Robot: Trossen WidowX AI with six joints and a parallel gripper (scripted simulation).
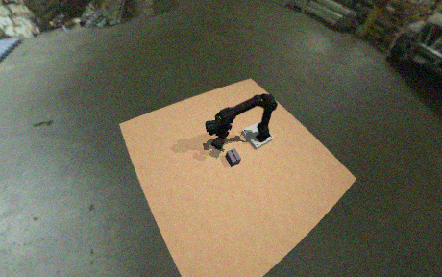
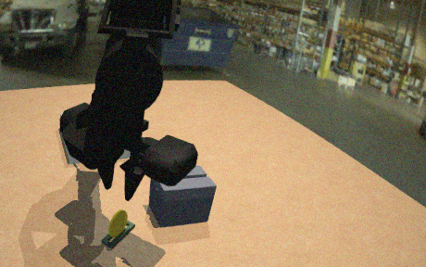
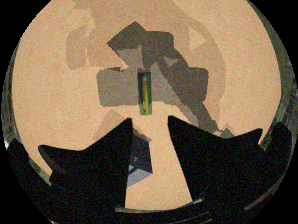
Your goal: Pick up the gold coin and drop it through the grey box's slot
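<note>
My gripper tip is now 5 cm above the coin.
</note>
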